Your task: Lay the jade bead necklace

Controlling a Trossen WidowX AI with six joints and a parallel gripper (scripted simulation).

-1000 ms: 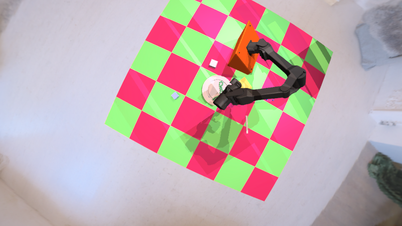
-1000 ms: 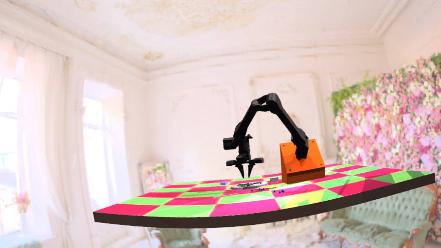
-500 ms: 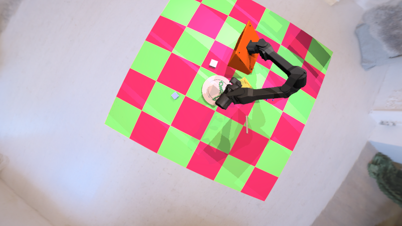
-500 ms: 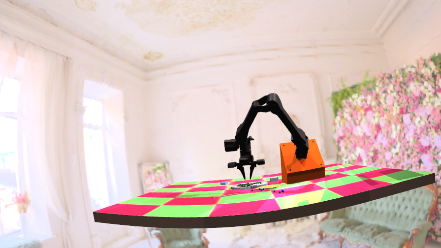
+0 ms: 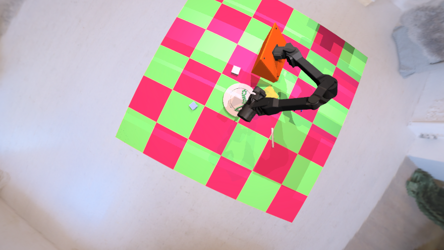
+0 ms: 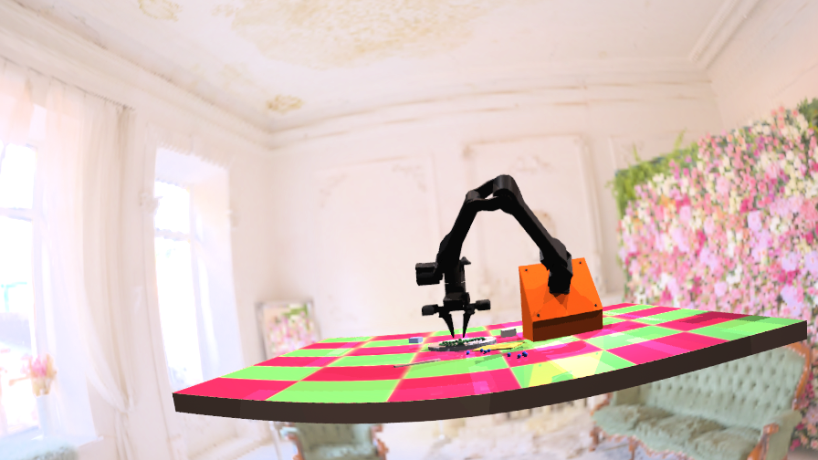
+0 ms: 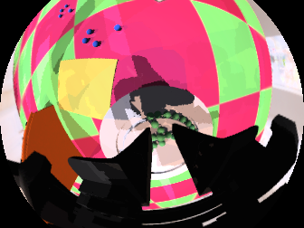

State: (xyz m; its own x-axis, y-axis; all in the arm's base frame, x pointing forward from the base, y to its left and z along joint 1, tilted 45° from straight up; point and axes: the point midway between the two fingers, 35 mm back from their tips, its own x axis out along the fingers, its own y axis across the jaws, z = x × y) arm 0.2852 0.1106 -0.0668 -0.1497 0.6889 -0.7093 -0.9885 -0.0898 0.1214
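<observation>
Now: the round bead board 5 cm to the right of my gripper tip and 2 cm below it. Also, from my gripper tip: white cube (14 cm behind, 17 cm to the right, 2 cm below); then thin white stick (8 cm ahead, 23 cm to the left, 3 cm below); then yellow patch (11 cm behind, 7 cm to the left, 3 cm below).
</observation>
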